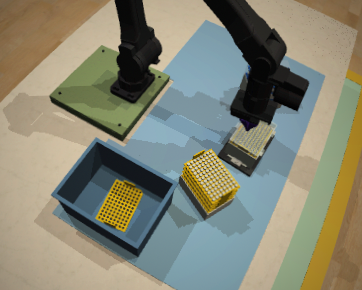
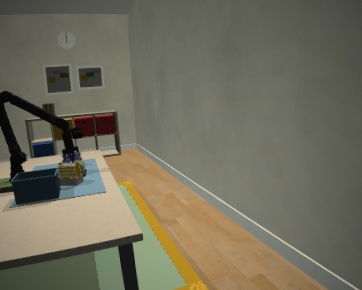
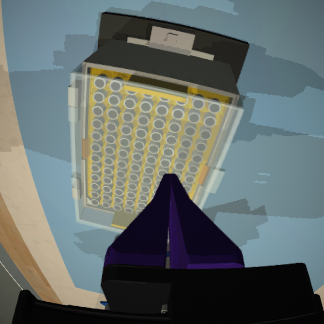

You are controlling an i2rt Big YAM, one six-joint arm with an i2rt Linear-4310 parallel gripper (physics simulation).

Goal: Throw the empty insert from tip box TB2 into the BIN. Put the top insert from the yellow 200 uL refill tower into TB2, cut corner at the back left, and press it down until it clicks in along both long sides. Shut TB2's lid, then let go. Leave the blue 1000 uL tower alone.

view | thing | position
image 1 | my gripper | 247,129
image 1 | clear lid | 252,142
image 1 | empty yellow insert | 120,204
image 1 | blue bin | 98,153
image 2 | blue bin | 36,185
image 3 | my gripper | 168,180
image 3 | clear lid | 127,128
